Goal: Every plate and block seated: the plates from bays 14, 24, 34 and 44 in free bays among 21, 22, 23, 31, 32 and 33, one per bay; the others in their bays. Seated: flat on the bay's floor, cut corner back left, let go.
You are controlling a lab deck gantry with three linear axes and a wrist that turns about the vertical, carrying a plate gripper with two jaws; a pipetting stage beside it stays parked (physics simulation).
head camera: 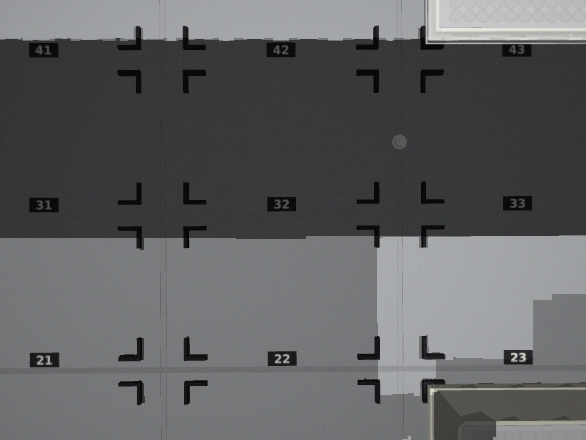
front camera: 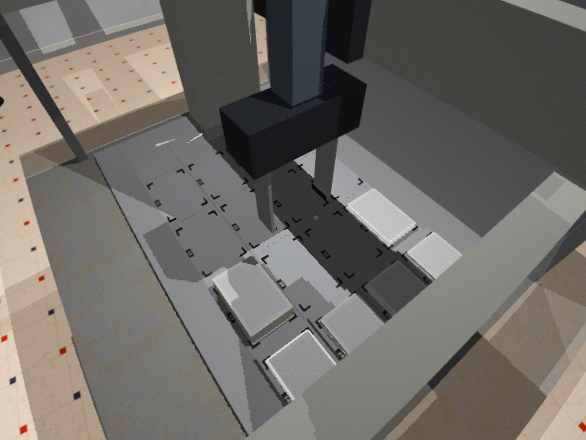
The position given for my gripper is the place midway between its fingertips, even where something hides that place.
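There's a tall grey block (front camera: pixel 257 304) here, plus a white plate (front camera: pixel 383 219) and a white plate (front camera: pixel 300 363), and I can see my gripper (front camera: pixel 295 208) as well.
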